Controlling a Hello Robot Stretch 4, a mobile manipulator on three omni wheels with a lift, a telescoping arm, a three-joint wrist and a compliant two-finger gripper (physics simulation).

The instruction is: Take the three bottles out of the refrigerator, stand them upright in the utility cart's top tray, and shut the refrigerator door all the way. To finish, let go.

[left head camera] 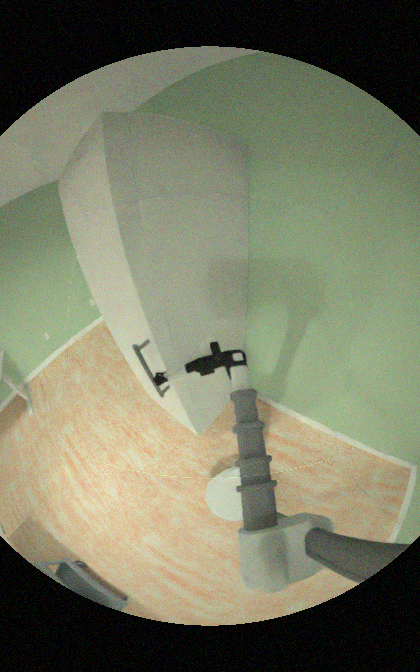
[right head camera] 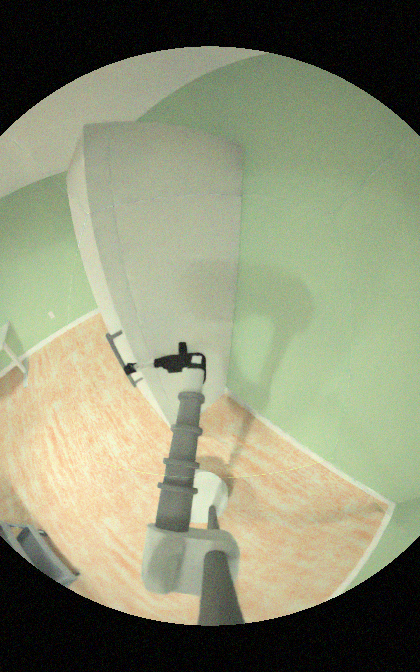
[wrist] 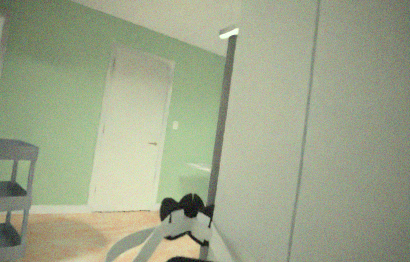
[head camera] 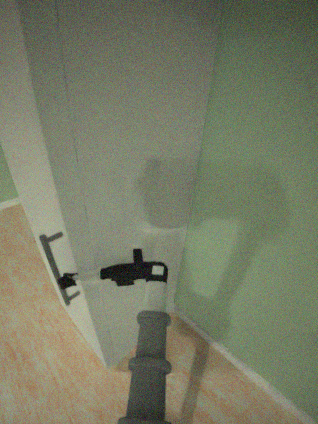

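The refrigerator stands against the green wall. Its door looks flush with the body, with a thin seam between them. A dark vertical handle is on the door's front. My gripper is shut, its fingertips together by the handle's lower part. In the wrist view the handle passes at the right fingertip, not between the pads. The grey utility cart shows partly. No bottles show; the inside of its top tray is hard to see.
A white room door is in the far wall. A white table stands beyond the refrigerator. The green wall runs along the right of the refrigerator and the arm.
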